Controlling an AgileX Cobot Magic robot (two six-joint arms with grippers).
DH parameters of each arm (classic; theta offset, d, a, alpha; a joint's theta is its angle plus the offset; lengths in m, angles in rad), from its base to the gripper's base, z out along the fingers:
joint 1: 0 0.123 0 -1.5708
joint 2: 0.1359 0 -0.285 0
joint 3: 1.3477 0 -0.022 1.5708
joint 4: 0 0.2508 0 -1.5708
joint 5: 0 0 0.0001 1.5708
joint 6: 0 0.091 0 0
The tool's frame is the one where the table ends.
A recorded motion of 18 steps. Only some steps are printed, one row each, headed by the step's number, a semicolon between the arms.
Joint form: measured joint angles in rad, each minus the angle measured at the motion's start. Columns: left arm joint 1, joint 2, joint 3, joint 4, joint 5, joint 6; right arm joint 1, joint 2, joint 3, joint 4, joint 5, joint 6.
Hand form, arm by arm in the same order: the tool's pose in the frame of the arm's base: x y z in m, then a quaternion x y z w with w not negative. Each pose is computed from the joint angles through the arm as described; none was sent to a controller.
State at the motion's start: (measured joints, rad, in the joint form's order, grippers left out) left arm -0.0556 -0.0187 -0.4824 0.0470 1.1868 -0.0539; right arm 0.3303 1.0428 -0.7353 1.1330 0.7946 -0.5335
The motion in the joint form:
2: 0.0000 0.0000 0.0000 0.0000 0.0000 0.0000; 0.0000 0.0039 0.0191 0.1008 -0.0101 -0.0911
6: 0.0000 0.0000 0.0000 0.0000 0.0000 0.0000; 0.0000 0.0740 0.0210 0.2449 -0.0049 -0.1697
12: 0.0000 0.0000 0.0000 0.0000 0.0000 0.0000; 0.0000 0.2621 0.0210 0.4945 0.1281 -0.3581
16: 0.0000 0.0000 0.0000 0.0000 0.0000 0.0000; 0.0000 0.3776 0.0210 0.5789 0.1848 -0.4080
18: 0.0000 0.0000 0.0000 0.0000 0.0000 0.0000; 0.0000 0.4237 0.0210 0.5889 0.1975 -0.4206
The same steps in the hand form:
2: -0.0113 0.0046 0.2625 -0.00164 0.88390 -0.00222 0.46767; 0.1677 0.1217 0.3116 -0.10811 0.82881 0.46601 0.29021
6: -0.0113 0.0046 0.2625 -0.00164 0.88390 -0.00222 0.46767; 0.1810 0.1292 0.3052 -0.08302 0.81669 0.50014 0.27565
12: -0.0113 0.0046 0.2625 -0.00164 0.88390 -0.00222 0.46767; 0.2067 0.1475 0.2810 -0.06877 0.78809 0.57208 0.21657
16: -0.0113 0.0046 0.2625 -0.00164 0.88390 -0.00222 0.46767; 0.2220 0.1552 0.2597 -0.04362 0.78248 0.59502 0.17827
18: -0.0113 0.0046 0.2625 -0.00164 0.88390 -0.00222 0.46767; 0.2273 0.1576 0.2488 -0.03618 0.78604 0.59536 0.16242

